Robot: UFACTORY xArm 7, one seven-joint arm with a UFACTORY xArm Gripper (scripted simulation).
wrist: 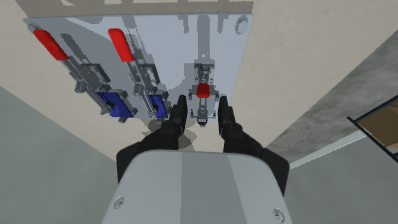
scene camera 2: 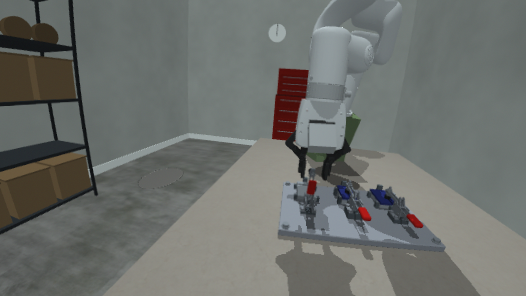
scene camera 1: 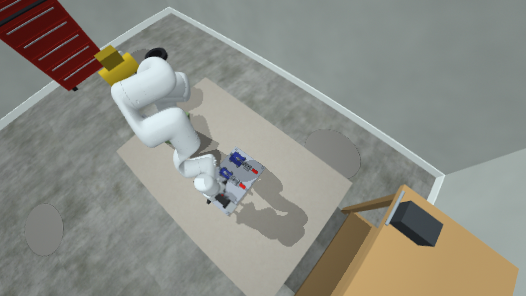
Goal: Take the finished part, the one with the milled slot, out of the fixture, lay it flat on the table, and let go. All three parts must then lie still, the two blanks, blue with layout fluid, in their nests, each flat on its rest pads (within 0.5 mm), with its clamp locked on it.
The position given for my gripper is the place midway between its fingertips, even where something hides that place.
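Scene camera 2 shows my gripper [scene camera 2: 312, 177]; the wrist view also shows the gripper [wrist: 202, 103].
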